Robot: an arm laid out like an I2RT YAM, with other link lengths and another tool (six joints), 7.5 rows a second.
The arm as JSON. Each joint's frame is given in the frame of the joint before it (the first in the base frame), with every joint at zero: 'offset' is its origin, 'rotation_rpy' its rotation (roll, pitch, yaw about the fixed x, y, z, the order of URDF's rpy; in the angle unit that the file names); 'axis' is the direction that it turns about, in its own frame. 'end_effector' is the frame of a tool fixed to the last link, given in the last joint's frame.
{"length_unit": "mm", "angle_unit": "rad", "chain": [
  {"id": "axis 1", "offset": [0.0, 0.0, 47.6], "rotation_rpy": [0.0, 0.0, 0.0], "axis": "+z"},
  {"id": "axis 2", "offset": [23.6, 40.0, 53.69], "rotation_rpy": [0.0, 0.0, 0.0], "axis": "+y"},
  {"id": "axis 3", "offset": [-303.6, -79.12, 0.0], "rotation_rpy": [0.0, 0.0, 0.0], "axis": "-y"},
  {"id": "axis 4", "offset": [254.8, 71.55, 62.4], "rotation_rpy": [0.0, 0.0, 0.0], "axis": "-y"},
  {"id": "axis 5", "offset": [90.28, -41.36, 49.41], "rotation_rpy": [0.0, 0.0, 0.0], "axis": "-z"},
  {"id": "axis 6", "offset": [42.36, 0.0, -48.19], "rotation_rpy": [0.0, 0.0, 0.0], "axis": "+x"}
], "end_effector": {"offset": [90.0, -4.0, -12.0], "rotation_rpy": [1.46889, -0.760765, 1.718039]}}
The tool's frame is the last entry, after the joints.
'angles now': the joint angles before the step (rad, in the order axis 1, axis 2, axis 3, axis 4, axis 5, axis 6). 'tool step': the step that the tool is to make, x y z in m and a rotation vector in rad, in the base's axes. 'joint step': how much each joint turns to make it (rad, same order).
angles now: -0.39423, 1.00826, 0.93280, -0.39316, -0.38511, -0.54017
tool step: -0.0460, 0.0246, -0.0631, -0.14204, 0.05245, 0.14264
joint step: 0.00056, -0.18646, -0.24883, -0.01947, -0.05045, -0.21965
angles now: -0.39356, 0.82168, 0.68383, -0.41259, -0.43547, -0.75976
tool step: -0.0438, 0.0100, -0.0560, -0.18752, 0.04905, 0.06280
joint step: 0.00015, -0.20400, -0.20302, -0.05911, 0.05293, -0.21252
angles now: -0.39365, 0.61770, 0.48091, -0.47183, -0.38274, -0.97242
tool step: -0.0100, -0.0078, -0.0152, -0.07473, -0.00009, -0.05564
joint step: -0.00026, -0.06718, -0.06879, 0.02125, 0.08462, -0.02732
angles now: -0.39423, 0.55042, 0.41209, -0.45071, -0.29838, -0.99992
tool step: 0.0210, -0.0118, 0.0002, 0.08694, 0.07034, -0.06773
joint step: -0.00032, 0.17935, 0.06811, 0.03720, 0.02344, 0.08612
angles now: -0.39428, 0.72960, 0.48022, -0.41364, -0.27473, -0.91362
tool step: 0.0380, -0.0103, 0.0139, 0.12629, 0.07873, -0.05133
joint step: 0.01313, 0.23902, 0.16916, -0.01996, -0.00773, 0.11238
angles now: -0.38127, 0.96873, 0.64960, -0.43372, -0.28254, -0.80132
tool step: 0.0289, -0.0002, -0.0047, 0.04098, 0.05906, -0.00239
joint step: 0.04329, 0.14887, 0.07989, 0.01173, 0.02003, 0.04633
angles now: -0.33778, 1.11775, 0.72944, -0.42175, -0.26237, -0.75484
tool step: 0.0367, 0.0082, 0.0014, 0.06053, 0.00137, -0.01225
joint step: 0.06205, 0.12692, 0.07586, 0.05604, 0.00995, 0.09646
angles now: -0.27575, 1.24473, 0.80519, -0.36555, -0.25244, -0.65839
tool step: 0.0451, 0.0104, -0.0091, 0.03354, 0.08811, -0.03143
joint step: 0.08082, 0.19312, 0.15205, -0.03210, 0.06576, 0.09392
